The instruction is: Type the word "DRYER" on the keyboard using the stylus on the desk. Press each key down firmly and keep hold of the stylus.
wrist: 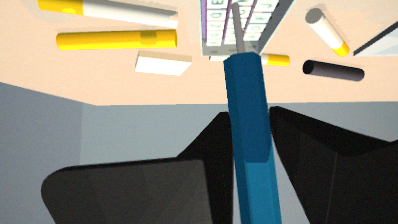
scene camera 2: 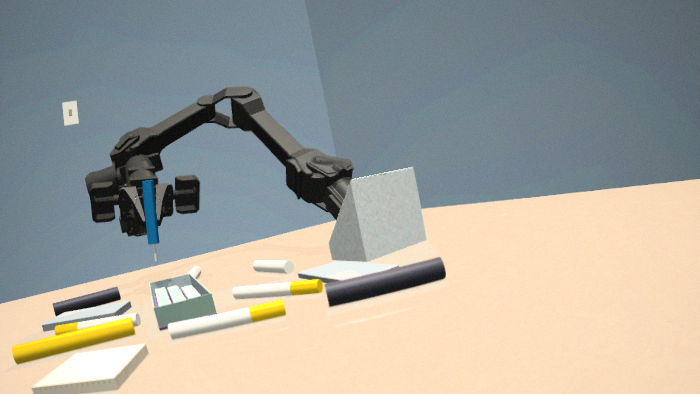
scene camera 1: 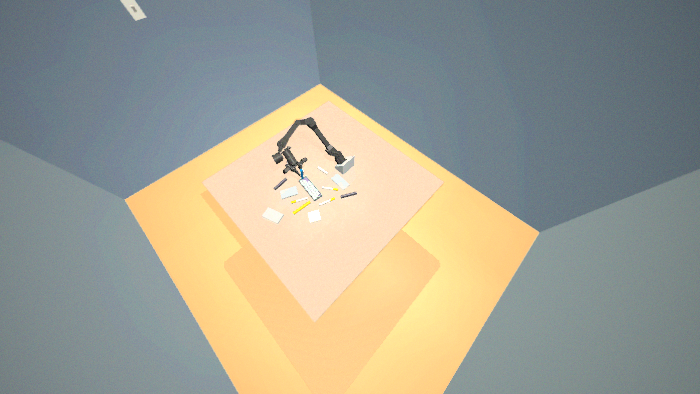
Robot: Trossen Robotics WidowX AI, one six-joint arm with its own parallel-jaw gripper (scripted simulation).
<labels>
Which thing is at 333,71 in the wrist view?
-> A dark cylinder.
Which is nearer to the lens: the grey pad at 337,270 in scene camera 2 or the yellow-and-white marker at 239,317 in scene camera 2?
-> The yellow-and-white marker.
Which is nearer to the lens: the blue stylus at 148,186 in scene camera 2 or the yellow-and-white marker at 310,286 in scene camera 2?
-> The yellow-and-white marker.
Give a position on a dark cylinder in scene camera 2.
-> At 344,291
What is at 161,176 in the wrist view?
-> My gripper.
</labels>
